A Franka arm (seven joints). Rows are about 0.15 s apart.
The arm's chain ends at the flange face. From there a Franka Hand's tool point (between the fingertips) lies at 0.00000 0.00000 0.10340 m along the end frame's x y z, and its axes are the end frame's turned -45 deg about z.
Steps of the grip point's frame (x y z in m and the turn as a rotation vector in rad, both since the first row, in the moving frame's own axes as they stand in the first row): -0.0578 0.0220 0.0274 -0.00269 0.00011 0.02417; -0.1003 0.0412 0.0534 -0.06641 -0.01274 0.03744; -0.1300 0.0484 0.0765 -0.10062 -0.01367 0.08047; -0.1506 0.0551 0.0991 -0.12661 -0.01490 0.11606; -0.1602 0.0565 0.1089 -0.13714 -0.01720 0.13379
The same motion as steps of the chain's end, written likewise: -0.0255 0.0562 0.0274 -0.00182 0.00198 0.02417; -0.0456 0.0942 0.0536 -0.05597 0.03795 0.03744; -0.0637 0.1176 0.0770 -0.08082 0.06148 0.08047; -0.0751 0.1347 0.0999 -0.10006 0.07899 0.11606; -0.0813 0.1414 0.1099 -0.10913 0.08481 0.13379
